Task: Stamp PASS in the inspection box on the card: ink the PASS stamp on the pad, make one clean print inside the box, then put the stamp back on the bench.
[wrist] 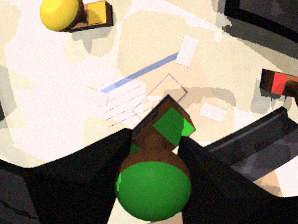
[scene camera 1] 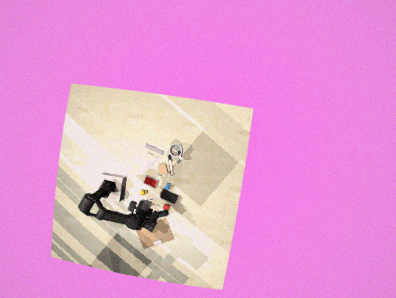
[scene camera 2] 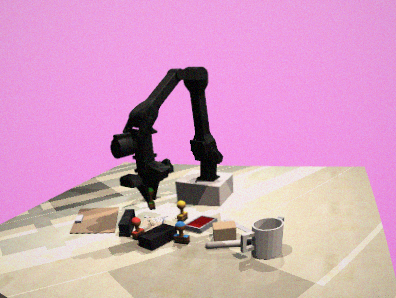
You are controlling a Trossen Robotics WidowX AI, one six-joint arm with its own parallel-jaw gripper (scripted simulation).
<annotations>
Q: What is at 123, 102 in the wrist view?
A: A white card.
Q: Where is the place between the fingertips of my gripper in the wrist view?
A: At 155, 140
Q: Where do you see a green-knobbed stamp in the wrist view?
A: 152, 177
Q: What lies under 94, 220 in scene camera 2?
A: A brown board.
</annotations>
